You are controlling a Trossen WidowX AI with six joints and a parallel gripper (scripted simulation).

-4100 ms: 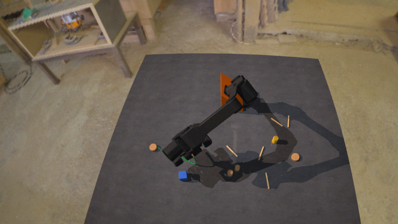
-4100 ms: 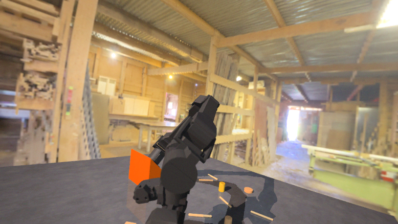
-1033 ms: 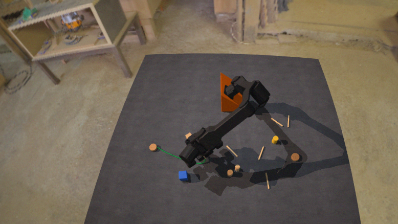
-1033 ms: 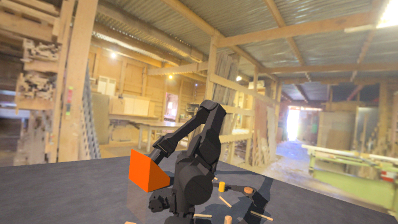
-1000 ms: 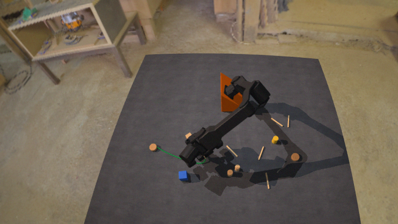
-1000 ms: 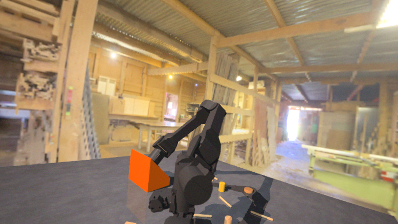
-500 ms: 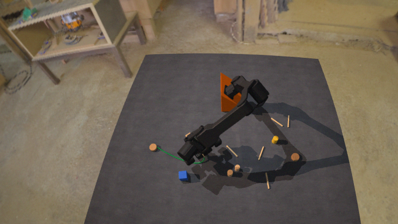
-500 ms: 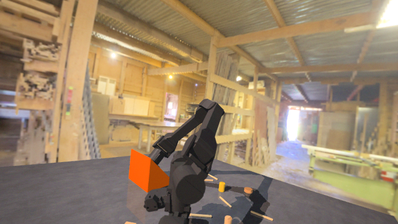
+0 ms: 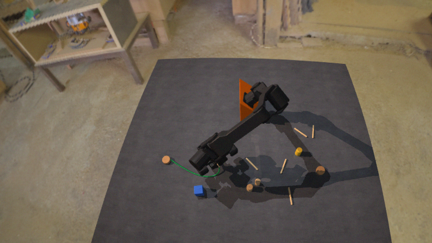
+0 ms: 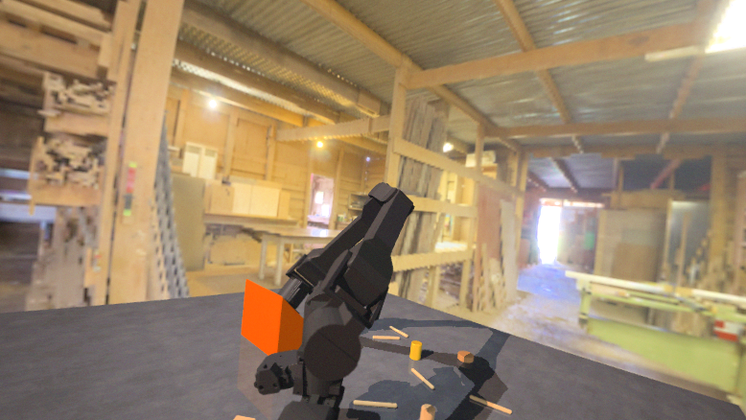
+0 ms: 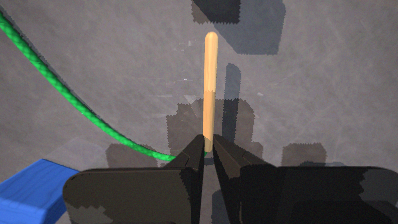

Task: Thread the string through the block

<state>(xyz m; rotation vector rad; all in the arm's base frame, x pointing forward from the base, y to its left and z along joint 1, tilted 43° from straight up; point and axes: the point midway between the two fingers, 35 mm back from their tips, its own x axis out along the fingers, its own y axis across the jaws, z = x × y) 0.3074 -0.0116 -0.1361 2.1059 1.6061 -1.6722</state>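
Right now the wooden block is 8 cm behind my gripper tip and 7 cm to the right of it. The rest, counted from my gripper tip: blue cube (13 cm ahead, 6 cm to the right); then thin wooden stick (1 cm to the right, 1 cm behind); then round wooden button (25 cm to the right, 1 cm below).
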